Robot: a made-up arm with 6 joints.
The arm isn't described. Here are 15 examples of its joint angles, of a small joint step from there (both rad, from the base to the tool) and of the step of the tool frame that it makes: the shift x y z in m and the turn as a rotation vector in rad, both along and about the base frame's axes.
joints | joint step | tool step
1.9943 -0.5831 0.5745 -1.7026 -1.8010 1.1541 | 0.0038 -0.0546 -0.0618 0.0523 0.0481 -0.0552 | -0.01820 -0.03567 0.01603 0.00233 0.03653 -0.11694
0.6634 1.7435 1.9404 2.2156 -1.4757 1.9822 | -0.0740 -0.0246 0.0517 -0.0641 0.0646 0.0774 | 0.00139 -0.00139 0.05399 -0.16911 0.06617 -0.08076
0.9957 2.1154 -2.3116 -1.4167 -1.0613 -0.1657 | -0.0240 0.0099 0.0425 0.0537 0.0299 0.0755 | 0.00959 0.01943 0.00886 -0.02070 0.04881 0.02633
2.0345 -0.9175 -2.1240 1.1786 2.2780 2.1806 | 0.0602 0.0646 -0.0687 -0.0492 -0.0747 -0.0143 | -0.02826 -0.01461 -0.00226 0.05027 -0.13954 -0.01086
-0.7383 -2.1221 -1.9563 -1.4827 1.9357 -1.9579 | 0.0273 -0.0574 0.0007 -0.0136 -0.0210 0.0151 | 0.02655 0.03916 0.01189 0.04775 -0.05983 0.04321
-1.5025 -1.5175 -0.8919 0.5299 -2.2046 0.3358 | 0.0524 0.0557 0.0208 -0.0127 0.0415 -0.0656 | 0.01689 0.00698 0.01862 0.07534 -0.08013 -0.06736
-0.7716 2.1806 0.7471 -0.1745 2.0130 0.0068 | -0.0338 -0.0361 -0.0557 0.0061 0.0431 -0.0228 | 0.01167 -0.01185 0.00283 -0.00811 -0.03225 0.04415
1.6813 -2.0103 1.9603 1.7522 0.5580 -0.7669 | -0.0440 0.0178 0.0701 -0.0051 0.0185 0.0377 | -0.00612 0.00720 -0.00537 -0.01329 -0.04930 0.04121
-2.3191 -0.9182 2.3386 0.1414 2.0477 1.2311 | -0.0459 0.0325 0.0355 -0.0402 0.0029 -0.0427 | -0.00904 0.02483 0.00330 -0.00225 -0.08064 -0.06271
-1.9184 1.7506 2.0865 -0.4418 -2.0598 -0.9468 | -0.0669 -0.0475 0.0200 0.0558 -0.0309 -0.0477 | 0.00755 0.05489 -0.01147 -0.07950 0.01375 0.10357
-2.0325 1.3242 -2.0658 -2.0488 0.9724 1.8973 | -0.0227 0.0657 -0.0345 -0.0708 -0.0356 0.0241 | 0.00401 0.01282 0.00452 -0.01799 -0.01147 0.02678
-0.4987 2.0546 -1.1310 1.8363 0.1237 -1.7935 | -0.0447 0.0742 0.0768 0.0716 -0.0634 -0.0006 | -0.06906 -0.06353 0.07097 -0.17094 0.08185 -0.07915
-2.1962 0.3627 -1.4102 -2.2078 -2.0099 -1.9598 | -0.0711 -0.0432 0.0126 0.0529 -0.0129 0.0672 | 0.00793 0.00709 0.04214 -0.09046 0.00266 -0.05915
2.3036 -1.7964 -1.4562 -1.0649 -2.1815 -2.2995 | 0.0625 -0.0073 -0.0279 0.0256 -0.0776 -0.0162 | -0.00377 -0.04156 0.01424 0.02508 0.04861 0.06850
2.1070 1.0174 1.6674 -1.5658 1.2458 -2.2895 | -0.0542 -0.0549 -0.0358 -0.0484 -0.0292 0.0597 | 0.00700 0.01183 -0.02919 -0.05349 0.02913 0.02880
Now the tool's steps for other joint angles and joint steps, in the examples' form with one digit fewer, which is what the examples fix.
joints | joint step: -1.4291 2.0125 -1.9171 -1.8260 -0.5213 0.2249 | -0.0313 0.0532 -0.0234 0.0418 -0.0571 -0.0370
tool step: 0.0333 0.0026 0.0173 -0.0058 0.0821 -0.0944
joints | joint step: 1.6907 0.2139 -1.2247 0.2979 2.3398 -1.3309 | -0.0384 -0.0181 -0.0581 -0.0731 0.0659 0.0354
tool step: -0.0465 -0.0005 0.0170 -0.0907 -0.0065 -0.0515
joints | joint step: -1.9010 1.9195 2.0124 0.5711 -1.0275 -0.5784 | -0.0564 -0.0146 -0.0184 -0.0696 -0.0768 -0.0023
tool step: -0.0064 0.0077 0.0178 0.0259 -0.0442 -0.0510
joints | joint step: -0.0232 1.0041 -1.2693 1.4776 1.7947 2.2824 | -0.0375 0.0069 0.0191 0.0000 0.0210 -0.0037
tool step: 0.0010 -0.0328 -0.0164 -0.0689 0.0125 0.0031
